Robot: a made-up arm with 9 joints. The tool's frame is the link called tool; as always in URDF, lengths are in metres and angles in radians. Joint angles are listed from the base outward.
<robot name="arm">
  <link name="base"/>
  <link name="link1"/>
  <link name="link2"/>
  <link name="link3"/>
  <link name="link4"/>
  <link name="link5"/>
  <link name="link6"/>
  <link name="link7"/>
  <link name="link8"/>
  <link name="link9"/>
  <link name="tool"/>
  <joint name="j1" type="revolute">
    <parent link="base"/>
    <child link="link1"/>
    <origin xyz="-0.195 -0.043 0.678" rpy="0 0 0"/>
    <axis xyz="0 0 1"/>
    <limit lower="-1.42" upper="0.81"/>
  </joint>
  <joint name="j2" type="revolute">
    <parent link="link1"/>
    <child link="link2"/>
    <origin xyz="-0.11 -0.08 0.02" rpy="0 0 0"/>
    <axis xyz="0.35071 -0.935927 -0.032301"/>
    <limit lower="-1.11" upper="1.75"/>
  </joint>
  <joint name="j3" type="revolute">
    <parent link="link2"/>
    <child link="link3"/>
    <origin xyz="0.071 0.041 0" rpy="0 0 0"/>
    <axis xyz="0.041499 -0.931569 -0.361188"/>
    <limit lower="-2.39" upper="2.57"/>
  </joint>
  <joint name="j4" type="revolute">
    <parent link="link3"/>
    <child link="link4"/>
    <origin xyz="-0.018 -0.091 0.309" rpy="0 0 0"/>
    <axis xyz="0 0 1"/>
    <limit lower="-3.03" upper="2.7"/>
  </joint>
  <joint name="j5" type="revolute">
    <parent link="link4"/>
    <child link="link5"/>
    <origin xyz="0.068 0.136 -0.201" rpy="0 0 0"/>
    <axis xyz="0 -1 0"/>
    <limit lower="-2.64" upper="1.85"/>
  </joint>
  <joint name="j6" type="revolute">
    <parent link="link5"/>
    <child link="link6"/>
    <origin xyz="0.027 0.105 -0.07" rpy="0 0 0"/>
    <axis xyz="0 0 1"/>
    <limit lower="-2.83" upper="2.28"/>
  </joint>
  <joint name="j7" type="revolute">
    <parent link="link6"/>
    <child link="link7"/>
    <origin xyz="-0.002 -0.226 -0.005" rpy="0 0 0"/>
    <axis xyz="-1 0 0"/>
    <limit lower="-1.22" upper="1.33"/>
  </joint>
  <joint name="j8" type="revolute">
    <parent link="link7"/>
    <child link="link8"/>
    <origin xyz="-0.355 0.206 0.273" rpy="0 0 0"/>
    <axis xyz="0 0 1"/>
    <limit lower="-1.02" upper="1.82"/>
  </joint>
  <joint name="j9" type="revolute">
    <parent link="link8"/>
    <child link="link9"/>
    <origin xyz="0.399 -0.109 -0.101" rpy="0 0 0"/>
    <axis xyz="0 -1 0"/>
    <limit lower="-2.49" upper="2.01"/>
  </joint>
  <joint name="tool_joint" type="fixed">
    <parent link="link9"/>
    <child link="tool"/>
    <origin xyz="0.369 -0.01 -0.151" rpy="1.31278 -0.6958 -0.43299"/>
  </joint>
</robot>
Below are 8 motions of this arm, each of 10 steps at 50 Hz.
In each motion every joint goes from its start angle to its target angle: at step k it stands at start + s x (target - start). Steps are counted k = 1, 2, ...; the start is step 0. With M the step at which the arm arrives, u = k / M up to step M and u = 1 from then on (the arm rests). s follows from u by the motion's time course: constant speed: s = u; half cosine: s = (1 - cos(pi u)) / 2; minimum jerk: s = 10 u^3 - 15 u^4 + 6 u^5.
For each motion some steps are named. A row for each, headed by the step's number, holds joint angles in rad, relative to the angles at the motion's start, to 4 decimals.
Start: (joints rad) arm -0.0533 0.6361 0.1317 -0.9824 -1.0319 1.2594 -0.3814 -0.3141 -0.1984
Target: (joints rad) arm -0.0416 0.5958 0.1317 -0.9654 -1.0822 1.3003 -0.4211 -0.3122 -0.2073
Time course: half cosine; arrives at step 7
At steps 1, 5, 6, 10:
1: 0.0006 -0.0020 0.0000 0.0008 -0.0025 0.0020 -0.0020 0.0001 -0.0004
5: 0.0095 -0.0327 0.0000 0.0138 -0.0408 0.0332 -0.0322 0.0015 -0.0072
6: 0.0111 -0.0383 0.0000 0.0162 -0.0478 0.0389 -0.0377 0.0018 -0.0085
10: 0.0117 -0.0403 0.0000 0.0170 -0.0503 0.0409 -0.0397 0.0019 -0.0089

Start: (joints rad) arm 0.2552 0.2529 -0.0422 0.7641 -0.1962 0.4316 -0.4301 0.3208 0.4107
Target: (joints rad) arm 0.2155 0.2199 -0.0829 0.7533 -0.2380 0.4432 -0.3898 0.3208 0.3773
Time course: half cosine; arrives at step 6
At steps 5, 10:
5: -0.0370 -0.0308 -0.0380 -0.0101 -0.0390 0.0108 0.0376 0.0000 -0.0312
10: -0.0397 -0.0330 -0.0407 -0.0108 -0.0418 0.0116 0.0403 0.0000 -0.0334

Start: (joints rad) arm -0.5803 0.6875 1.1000 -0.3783 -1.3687 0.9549 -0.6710 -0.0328 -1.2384
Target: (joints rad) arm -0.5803 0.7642 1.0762 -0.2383 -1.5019 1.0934 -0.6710 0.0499 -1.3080
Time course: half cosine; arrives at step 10
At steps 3, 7, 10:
3: 0.0000 0.0158 -0.0049 0.0289 -0.0275 0.0285 0.0000 0.0170 -0.0143
7: 0.0000 0.0609 -0.0189 0.1111 -0.1057 0.1100 0.0000 0.0657 -0.0553
10: 0.0000 0.0767 -0.0238 0.1400 -0.1332 0.1385 0.0000 0.0827 -0.0696

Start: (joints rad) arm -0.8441 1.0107 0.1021 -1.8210 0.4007 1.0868 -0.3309 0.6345 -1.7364
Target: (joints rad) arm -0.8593 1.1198 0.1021 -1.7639 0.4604 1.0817 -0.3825 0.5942 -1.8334
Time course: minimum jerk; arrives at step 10
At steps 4, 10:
4: -0.0048 0.0346 0.0000 0.0181 0.0190 -0.0016 -0.0164 -0.0128 -0.0308
10: -0.0152 0.1091 0.0000 0.0571 0.0597 -0.0051 -0.0516 -0.0403 -0.0970

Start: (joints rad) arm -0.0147 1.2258 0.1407 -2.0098 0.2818 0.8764 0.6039 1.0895 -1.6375
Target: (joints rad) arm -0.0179 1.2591 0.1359 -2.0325 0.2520 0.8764 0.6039 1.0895 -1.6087
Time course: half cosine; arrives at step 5
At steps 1, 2, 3, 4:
1: -0.0003 0.0032 -0.0005 -0.0022 -0.0028 0.0000 0.0000 0.0000 0.0028
2: -0.0011 0.0115 -0.0017 -0.0078 -0.0103 0.0000 0.0000 0.0000 0.0100
3: -0.0021 0.0218 -0.0031 -0.0149 -0.0195 0.0000 0.0000 0.0000 0.0188
4: -0.0029 0.0301 -0.0043 -0.0205 -0.0270 0.0000 0.0000 0.0000 0.0260

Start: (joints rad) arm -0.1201 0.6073 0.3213 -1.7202 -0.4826 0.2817 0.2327 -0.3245 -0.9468
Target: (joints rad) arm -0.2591 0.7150 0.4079 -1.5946 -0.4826 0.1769 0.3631 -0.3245 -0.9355
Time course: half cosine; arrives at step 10
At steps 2, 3, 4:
2: -0.0133 0.0103 0.0083 0.0120 0.0000 -0.0100 0.0125 0.0000 0.0011
3: -0.0286 0.0222 0.0178 0.0259 0.0000 -0.0216 0.0269 0.0000 0.0023
4: -0.0480 0.0372 0.0299 0.0434 0.0000 -0.0362 0.0451 0.0000 0.0039

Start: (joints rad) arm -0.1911 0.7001 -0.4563 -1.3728 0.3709 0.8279 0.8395 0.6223 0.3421
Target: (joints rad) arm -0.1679 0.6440 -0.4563 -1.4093 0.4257 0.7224 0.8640 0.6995 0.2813
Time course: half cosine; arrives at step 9
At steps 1, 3, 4, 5, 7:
1: 0.0007 -0.0017 0.0000 -0.0011 0.0017 -0.0032 0.0007 0.0023 -0.0018
3: 0.0058 -0.0140 0.0000 -0.0091 0.0137 -0.0264 0.0061 0.0193 -0.0152
4: 0.0096 -0.0232 0.0000 -0.0151 0.0226 -0.0436 0.0101 0.0319 -0.0251
5: 0.0136 -0.0329 0.0000 -0.0214 0.0322 -0.0619 0.0144 0.0453 -0.0357
7: 0.0205 -0.0495 0.0000 -0.0322 0.0484 -0.0932 0.0216 0.0682 -0.0537

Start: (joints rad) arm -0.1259 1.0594 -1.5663 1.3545 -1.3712 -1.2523 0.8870 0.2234 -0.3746
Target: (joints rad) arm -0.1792 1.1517 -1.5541 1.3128 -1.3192 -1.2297 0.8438 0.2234 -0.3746
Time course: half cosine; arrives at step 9
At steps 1, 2, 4, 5, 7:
1: -0.0016 0.0028 0.0004 -0.0013 0.0016 0.0007 -0.0013 0.0000 0.0000
2: -0.0062 0.0108 0.0014 -0.0049 0.0061 0.0026 -0.0051 0.0000 0.0000
4: -0.0220 0.0381 0.0050 -0.0172 0.0215 0.0093 -0.0178 0.0000 0.0000
5: -0.0313 0.0542 0.0072 -0.0245 0.0305 0.0133 -0.0254 0.0000 0.0000
7: -0.0471 0.0815 0.0108 -0.0368 0.0459 0.0200 -0.0381 0.0000 0.0000

